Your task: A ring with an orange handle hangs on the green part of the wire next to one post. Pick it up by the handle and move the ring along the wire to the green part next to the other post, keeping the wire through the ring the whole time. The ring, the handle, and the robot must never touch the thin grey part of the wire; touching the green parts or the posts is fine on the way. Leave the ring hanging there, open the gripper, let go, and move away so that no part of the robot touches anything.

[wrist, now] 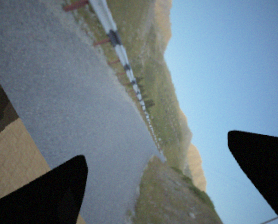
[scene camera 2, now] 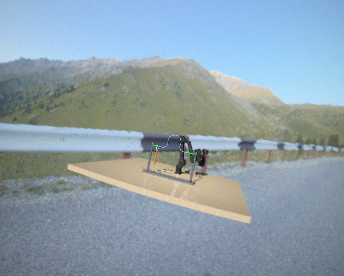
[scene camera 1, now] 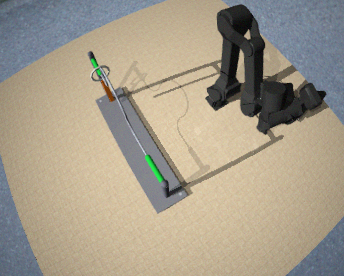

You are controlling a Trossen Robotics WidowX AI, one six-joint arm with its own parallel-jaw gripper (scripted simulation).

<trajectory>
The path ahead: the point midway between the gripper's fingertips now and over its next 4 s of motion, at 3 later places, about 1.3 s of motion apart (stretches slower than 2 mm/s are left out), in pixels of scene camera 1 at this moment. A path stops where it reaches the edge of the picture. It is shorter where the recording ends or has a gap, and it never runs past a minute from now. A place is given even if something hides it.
My gripper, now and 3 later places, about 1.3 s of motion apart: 317,98; 252,170; 144,126; 126,90
</trajectory>
